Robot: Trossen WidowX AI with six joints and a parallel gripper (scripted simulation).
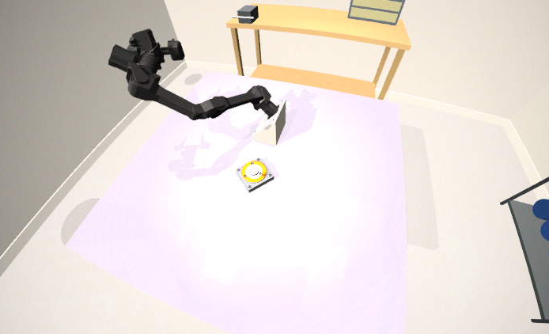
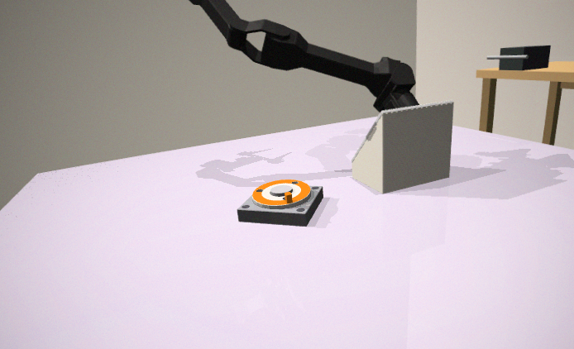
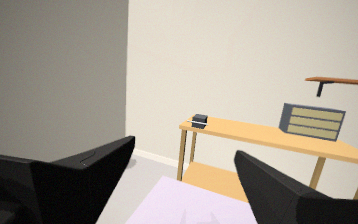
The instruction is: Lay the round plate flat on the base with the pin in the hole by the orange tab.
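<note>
Now: gripper tip 450 mm above the dark grey square base, 370 mm to the right of it and 230 mm short of it.
</note>
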